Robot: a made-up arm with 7 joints. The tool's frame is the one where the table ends. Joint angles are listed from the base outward.
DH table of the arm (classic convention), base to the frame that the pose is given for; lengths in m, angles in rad. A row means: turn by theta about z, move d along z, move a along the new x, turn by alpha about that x. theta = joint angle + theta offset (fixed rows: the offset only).
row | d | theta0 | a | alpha
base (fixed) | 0 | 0.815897 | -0.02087 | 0
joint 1 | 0.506 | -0.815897 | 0.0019 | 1.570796
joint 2 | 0.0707 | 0 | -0.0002 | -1.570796
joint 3 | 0.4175 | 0 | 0.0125 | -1.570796
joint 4 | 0.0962 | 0 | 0.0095 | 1.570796
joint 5 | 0.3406 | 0 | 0.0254 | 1.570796
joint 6 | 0.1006 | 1.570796 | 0.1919 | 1.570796
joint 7 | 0.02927 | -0.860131 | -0.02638 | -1.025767
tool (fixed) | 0.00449 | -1.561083 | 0 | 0
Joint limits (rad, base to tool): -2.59..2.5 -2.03..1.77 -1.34..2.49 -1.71..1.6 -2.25..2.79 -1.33..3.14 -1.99..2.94
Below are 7 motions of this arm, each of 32 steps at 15 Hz.
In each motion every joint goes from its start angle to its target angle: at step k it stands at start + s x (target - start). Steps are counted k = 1, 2, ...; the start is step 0. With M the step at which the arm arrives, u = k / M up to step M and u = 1 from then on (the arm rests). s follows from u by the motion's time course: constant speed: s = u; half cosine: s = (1 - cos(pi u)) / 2; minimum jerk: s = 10 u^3 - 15 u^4 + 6 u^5.
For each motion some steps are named. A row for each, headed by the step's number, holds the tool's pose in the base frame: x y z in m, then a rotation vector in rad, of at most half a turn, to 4 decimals.
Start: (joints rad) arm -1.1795 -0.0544 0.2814 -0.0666 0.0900 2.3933 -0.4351
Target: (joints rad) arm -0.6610 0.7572 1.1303 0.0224 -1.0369 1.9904 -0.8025
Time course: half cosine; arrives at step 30
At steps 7, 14, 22, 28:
7: -0.2041 0.0489 1.1408 -0.7126 -1.7457 -0.2483
14: -0.3373 0.1857 1.0892 -0.7339 -1.8488 -0.2577
22: -0.5359 0.2686 0.9477 -0.7273 -2.0147 -0.3161
28: -0.6144 0.2717 0.8695 -0.7080 -2.0933 -0.3576

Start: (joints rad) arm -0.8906 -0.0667 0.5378 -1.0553 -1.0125 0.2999 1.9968
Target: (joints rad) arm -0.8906 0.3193 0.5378 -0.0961 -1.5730 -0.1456 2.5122
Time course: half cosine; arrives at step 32
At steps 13, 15, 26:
13: -0.4353 0.1467 1.2609 1.5071 -1.9355 1.3437
15: -0.4242 0.1557 1.2833 1.5383 -1.9892 1.2886
26: -0.3552 0.2012 1.3556 1.5080 -2.2984 1.0330

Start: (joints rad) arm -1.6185 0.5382 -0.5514 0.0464 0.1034 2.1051 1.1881
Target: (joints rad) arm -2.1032 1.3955 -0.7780 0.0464 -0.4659 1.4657 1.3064
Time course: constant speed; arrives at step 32
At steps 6, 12, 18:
6: 0.0474 0.5115 1.0071 -1.1300 -0.7634 0.1411
12: 0.1378 0.5831 0.9310 -1.2751 -0.7930 -0.0112
18: 0.2350 0.6293 0.8446 -1.4292 -0.8459 -0.1313

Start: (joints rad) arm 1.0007 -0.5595 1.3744 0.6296 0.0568 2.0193 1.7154
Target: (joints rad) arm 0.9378 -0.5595 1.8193 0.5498 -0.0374 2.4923 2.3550
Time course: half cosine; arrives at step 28
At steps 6, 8, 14, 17, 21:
6: 0.1944 0.3128 1.1181 -1.2316 -1.0141 -0.8207
8: 0.1961 0.3029 1.1163 -1.1883 -0.9584 -0.7665
14: 0.2031 0.2662 1.1052 -1.0019 -0.7427 -0.5623
17: 0.2065 0.2484 1.0971 -0.8940 -0.6304 -0.4606
21: 0.2097 0.2297 1.0863 -0.7645 -0.5036 -0.3508

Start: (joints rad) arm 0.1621 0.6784 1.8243 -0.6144 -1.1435 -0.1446 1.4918
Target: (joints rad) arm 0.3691 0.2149 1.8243 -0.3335 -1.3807 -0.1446 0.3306
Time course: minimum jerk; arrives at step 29
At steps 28, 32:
28: -0.0172 -0.3379 1.3654 1.0114 0.8817 1.1501
32: -0.0171 -0.3378 1.3654 1.0109 0.8817 1.1499

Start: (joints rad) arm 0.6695 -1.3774 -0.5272 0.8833 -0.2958 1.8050 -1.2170
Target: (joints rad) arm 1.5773 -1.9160 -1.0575 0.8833 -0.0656 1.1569 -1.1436
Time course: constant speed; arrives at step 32
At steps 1, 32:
1: 0.6681 0.4078 0.5116 -1.5317 0.5426 0.2336
32: 0.2929 0.7208 0.1187 -2.3931 0.4077 0.0566

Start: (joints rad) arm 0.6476 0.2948 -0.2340 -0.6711 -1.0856 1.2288 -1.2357
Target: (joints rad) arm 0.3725 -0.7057 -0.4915 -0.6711 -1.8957 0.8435 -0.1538
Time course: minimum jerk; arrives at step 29
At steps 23, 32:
23: 0.1298 0.3552 1.2292 -0.1856 -0.8038 -1.3894
32: 0.1868 0.3745 1.2085 -0.2150 -0.8143 -1.3928

